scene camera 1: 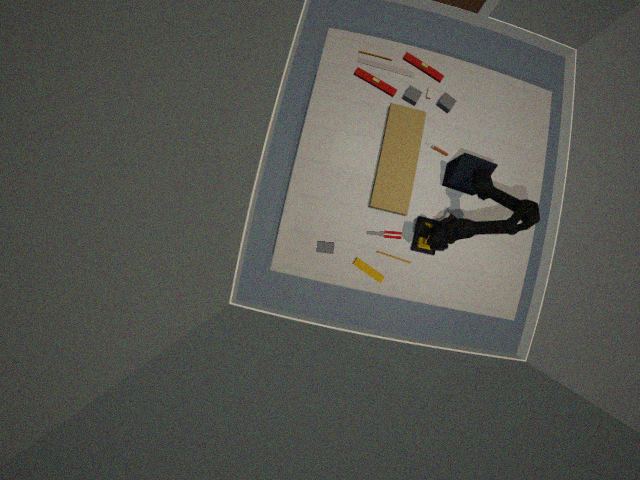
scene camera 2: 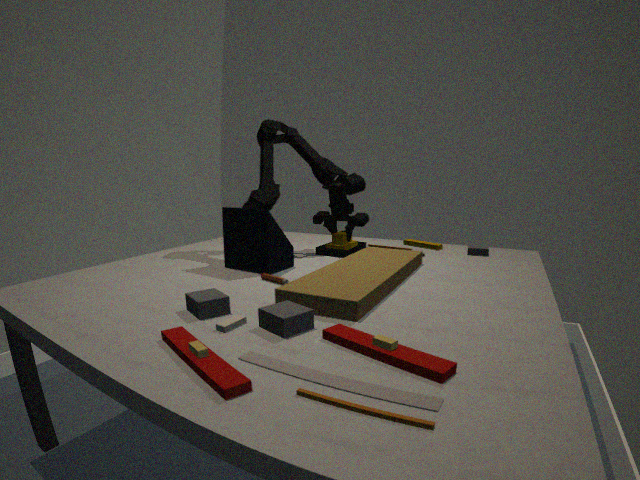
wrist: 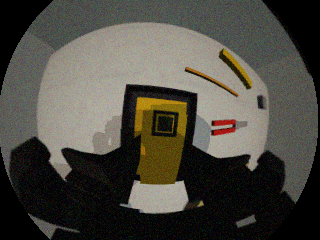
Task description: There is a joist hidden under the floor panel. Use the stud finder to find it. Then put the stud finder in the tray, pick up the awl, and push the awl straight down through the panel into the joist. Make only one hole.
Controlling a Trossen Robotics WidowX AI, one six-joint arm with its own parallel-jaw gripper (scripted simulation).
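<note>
You can see my gripper here, and it's in the wrist view too; along with it I can see a grey strip and a black tray.
</note>
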